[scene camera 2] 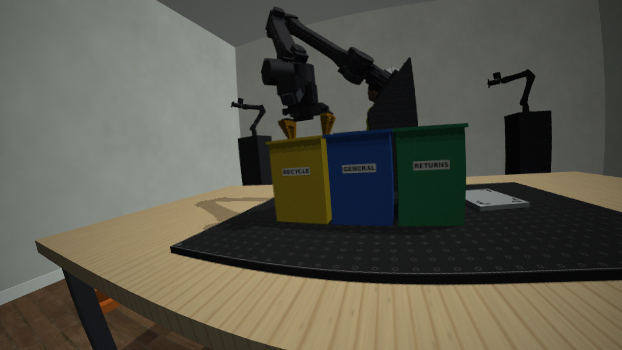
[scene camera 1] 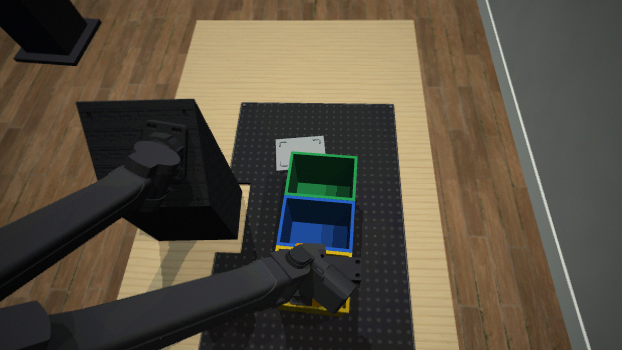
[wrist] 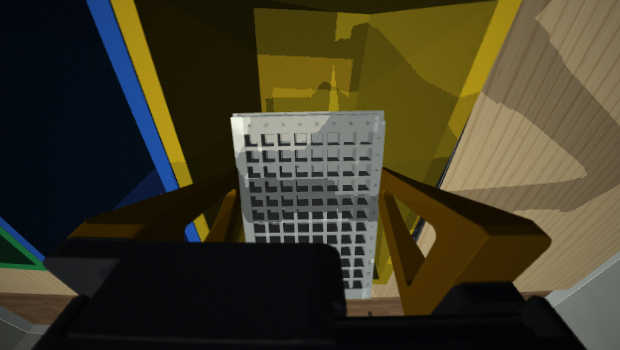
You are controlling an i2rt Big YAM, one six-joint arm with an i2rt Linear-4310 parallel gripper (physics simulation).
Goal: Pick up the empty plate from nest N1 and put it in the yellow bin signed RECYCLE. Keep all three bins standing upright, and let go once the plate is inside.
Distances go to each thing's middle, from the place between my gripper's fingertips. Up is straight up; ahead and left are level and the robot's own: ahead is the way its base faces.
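The green returns bin (scene camera 2: 431,160) is 26 cm to the left of my hand and 7 cm below it. A white gridded plate (wrist: 305,177) sits 1 cm above my hand and 3 cm behind it, while the blue general bin (scene camera 2: 360,166) is 7 cm below my hand and 13 cm to the left of it. As for the yellow recycle bin (scene camera 2: 299,166), I see it 7 cm below my hand.
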